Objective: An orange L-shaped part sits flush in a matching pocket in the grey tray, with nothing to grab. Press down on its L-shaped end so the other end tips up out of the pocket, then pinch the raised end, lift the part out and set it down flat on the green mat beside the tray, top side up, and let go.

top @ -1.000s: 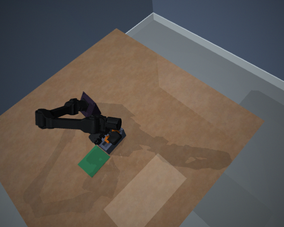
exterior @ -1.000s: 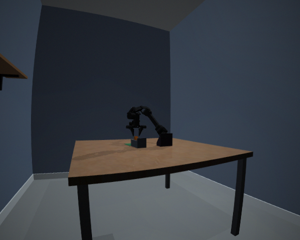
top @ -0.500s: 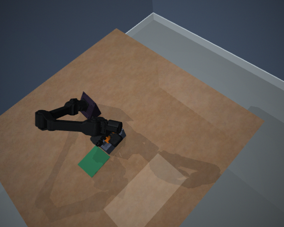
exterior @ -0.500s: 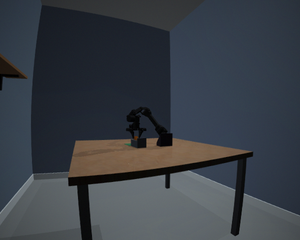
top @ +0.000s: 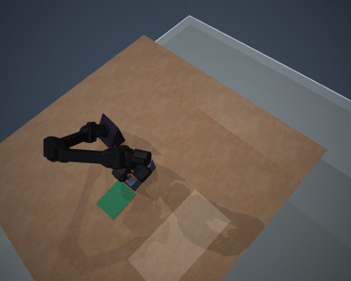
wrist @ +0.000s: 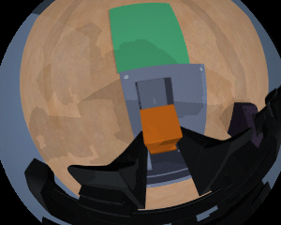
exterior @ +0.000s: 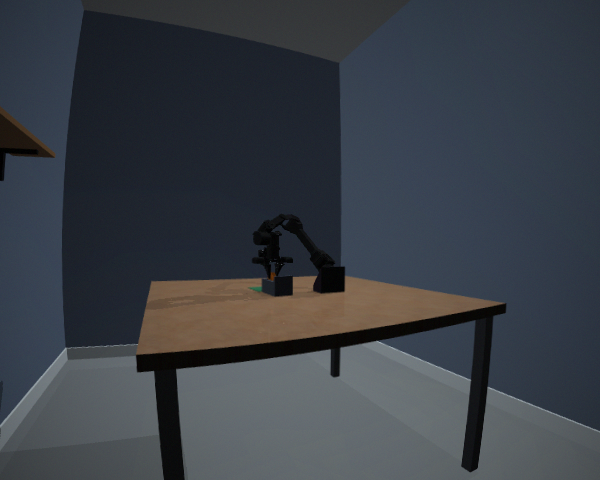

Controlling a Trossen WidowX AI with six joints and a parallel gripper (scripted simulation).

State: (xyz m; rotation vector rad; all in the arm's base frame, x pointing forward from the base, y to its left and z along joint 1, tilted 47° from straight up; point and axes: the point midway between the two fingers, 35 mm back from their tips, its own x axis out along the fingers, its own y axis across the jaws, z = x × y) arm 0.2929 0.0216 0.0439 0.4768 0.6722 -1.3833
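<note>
My gripper tip is now 10 mm short of the green mat, 150 mm to the left of it and 80 mm above it. Round my gripper tip: orange L-shaped part 20 mm behind, 30 mm to the left, 30 mm below.
</note>
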